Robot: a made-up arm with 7 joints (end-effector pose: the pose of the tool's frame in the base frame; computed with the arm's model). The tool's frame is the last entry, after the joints.
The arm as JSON. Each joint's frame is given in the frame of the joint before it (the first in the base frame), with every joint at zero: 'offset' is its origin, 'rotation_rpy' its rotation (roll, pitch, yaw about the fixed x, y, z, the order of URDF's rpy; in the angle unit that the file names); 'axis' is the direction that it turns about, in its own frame. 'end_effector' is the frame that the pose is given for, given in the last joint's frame.
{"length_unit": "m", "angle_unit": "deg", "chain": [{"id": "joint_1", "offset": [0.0, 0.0, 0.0], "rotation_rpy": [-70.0, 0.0, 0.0], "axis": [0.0, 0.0, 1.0]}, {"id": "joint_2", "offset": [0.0, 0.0, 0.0], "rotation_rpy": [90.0, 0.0, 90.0], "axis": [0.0, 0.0, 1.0]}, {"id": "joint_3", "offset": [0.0, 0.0, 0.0], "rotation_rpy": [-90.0, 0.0, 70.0], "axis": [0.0, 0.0, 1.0]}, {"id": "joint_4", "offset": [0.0, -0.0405, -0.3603], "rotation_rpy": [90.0, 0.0, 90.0], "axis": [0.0, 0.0, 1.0]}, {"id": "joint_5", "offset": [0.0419, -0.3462, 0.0], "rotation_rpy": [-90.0, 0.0, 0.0], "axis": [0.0, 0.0, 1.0]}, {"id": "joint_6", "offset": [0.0, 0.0, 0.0], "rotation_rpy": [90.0, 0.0, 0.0], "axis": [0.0, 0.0, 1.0]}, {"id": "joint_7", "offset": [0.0, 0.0, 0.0], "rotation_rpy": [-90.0, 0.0, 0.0], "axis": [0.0, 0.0, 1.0]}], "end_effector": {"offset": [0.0, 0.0, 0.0], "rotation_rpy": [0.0, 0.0, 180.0]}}
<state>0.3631 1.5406 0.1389 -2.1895 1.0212 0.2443 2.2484</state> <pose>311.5 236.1 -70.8 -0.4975 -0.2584 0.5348 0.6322</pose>
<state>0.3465 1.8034 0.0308 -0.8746 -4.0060 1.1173 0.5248</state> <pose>241.2 627.1 64.4 -0.1319 -0.2065 0.6244 0.7417</pose>
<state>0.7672 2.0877 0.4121 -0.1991 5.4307 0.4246 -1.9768</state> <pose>145.5 630.7 294.7 -0.0430 -0.9239 0.3762 0.0556</pose>
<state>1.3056 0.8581 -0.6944 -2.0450 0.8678 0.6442 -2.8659</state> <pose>-238.4 38.9 -366.3 -0.2350 -0.2754 -0.9093 0.2053</pose>
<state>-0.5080 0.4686 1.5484 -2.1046 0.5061 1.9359 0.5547</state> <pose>92.5 411.5 -9.5 -0.2220 -0.4833 0.6412 0.5532</pose>
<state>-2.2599 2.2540 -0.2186 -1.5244 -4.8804 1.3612 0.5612</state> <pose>-283.7 310.6 381.7 -0.0828 -0.9123 0.1809 0.3579</pose>
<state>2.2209 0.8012 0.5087 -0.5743 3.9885 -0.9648 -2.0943</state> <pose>-551.9 285.3 324.6 0.7421 0.3509 0.5702 0.0335</pose>
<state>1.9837 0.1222 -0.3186 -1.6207 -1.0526 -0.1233 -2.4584</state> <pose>-466.4 -124.9 -256.5 0.0902 0.0218 0.9957 0.0071</pose>
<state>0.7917 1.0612 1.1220 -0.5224 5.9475 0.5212 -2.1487</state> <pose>-238.9 649.3 -129.5 0.1383 0.6502 -0.4999 0.5551</pose>
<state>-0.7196 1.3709 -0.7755 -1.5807 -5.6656 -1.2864 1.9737</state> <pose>497.4 237.5 -71.3 -0.8043 -0.3803 -0.1677 0.4247</pose>
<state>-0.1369 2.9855 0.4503 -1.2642 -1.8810 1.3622 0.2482</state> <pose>248.6 -88.8 559.6 -0.6735 -0.0309 -0.1683 0.7191</pose>
